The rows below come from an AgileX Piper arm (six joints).
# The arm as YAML. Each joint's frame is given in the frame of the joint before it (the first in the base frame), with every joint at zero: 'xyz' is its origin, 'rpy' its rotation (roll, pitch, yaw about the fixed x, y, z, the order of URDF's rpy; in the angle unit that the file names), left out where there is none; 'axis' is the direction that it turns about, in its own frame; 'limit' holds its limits. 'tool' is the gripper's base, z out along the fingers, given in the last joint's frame.
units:
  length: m
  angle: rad
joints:
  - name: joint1
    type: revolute
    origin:
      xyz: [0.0, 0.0, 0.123]
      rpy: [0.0, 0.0, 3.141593]
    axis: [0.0, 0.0, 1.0]
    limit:
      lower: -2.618
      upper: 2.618
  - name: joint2
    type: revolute
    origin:
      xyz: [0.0, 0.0, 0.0]
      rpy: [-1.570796, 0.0, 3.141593]
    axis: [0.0, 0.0, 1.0]
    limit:
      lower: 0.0
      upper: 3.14
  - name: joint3
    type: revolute
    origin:
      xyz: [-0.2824, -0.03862, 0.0]
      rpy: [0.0, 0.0, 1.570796]
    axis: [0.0, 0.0, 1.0]
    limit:
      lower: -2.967
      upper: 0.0
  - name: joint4
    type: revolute
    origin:
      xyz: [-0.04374, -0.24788, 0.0]
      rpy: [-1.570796, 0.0, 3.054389]
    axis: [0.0, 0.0, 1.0]
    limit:
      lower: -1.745
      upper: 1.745
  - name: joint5
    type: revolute
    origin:
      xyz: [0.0, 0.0, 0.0]
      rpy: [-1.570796, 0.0, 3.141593]
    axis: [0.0, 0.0, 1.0]
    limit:
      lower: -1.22
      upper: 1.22
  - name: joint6
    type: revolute
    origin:
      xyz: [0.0, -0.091, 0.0]
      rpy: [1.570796, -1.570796, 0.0]
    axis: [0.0, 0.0, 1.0]
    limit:
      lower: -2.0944
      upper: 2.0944
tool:
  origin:
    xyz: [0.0, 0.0, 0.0]
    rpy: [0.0, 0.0, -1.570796]
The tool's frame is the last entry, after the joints.
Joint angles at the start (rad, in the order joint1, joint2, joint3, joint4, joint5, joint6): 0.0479 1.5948 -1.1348 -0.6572 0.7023 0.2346
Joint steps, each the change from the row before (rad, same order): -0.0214 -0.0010 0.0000 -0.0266 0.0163 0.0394; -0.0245 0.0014 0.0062 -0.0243 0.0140 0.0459; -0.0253 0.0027 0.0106 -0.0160 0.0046 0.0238; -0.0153 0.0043 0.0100 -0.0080 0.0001 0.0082; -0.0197 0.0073 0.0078 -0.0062 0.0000 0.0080; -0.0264 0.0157 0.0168 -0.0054 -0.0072 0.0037; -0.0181 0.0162 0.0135 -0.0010 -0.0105 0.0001; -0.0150 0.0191 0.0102 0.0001 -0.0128 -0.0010; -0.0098 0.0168 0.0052 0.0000 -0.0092 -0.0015; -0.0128 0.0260 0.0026 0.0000 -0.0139 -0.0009; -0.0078 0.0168 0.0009 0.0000 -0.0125 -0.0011; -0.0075 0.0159 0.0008 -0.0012 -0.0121 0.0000; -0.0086 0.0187 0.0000 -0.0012 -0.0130 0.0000; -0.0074 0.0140 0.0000 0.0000 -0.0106 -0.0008; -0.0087 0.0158 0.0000 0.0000 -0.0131 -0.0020
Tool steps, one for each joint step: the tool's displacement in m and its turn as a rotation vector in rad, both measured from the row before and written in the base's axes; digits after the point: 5 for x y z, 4 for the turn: -0.00146 -0.00915 0.00078 -0.0078 -0.0045 -0.0508; -0.00218 -0.00993 -0.00174 -0.0025 -0.0012 -0.0583; -0.00235 -0.00931 -0.00344 -0.0041 0.0063 -0.0399; -0.00154 -0.00538 -0.00396 -0.0031 0.0108 -0.0184; -0.00124 -0.00673 -0.00438 -0.0013 0.0116 -0.0232; -0.00172 -0.00853 -0.00952 0.0007 0.0255 -0.0225; -0.00079 -0.00549 -0.00884 0.0044 0.0216 -0.0114; 0.00016 -0.00441 -0.00888 0.0060 0.0198 -0.0066; 0.00068 -0.00293 -0.00684 0.0044 0.0155 -0.0032; 0.00192 -0.00392 -0.00920 0.0070 0.0180 -0.0040; 0.00156 -0.00228 -0.00574 0.0054 0.0083 0.0002; 0.00141 -0.00225 -0.00541 0.0047 0.0072 0.0000; 0.00163 -0.00264 -0.00620 0.0055 0.0084 -0.0007; 0.00109 -0.00223 -0.00469 0.0049 0.0058 -0.0009; 0.00120 -0.00260 -0.00531 0.0057 0.0061 0.0001
